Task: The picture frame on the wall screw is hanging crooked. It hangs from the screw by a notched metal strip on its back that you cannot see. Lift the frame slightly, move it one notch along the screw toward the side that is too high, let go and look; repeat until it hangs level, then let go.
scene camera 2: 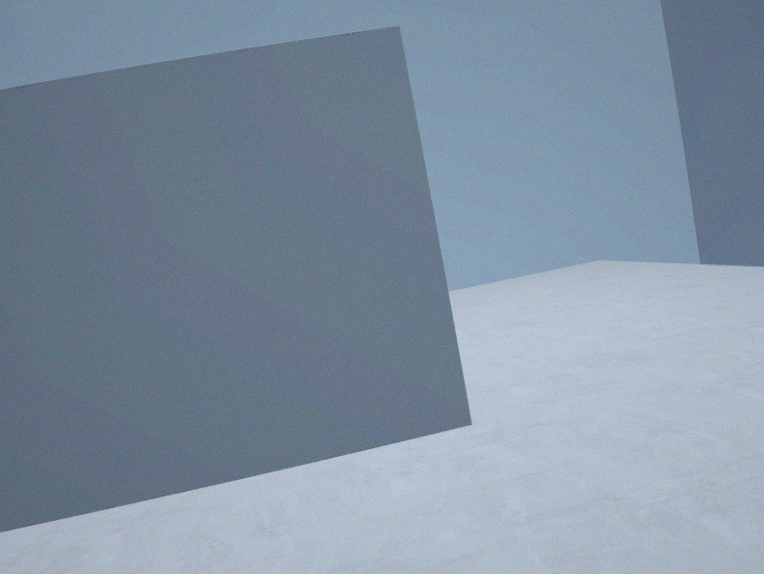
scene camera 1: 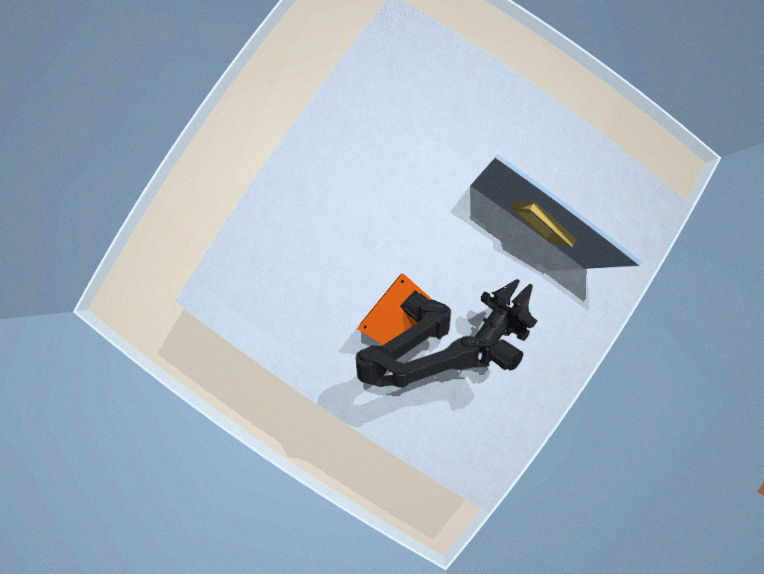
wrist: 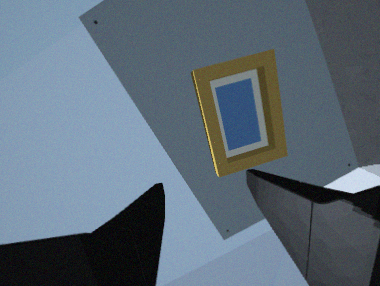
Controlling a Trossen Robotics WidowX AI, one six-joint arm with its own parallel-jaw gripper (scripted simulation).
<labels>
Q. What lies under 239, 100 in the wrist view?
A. A picture frame.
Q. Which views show the picture frame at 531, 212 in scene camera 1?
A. Scene camera 1 and the wrist view only.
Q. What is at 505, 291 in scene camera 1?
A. The gripper.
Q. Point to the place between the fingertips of the gripper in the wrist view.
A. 205, 183
</labels>
